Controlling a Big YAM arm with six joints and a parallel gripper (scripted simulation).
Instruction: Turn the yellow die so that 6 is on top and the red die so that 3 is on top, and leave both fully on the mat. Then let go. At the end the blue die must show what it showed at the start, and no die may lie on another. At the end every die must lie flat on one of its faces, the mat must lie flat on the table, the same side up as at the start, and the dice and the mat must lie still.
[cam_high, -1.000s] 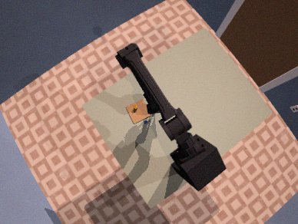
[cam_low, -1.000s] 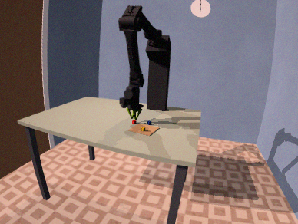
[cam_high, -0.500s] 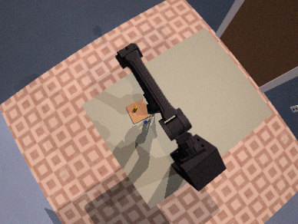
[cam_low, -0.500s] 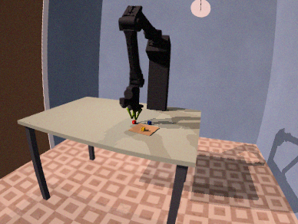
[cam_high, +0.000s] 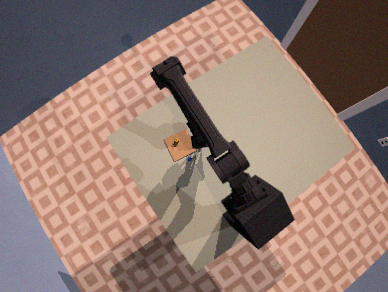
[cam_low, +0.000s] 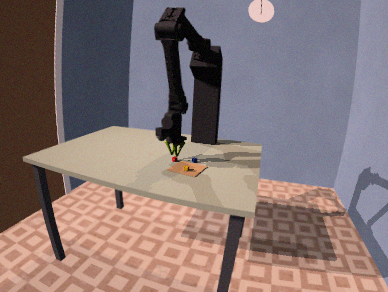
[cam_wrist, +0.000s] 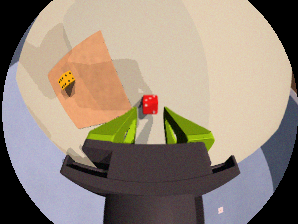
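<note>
The red die lies 3 cm below my hand. The rest, counted from my hand: yellow die (13 cm to the left, 5 cm ahead, 2 cm below); blue die (8 cm to the left, 7 cm behind, 3 cm below); orange mat (11 cm to the left, 4 cm below, 3 cm ahead).
</note>
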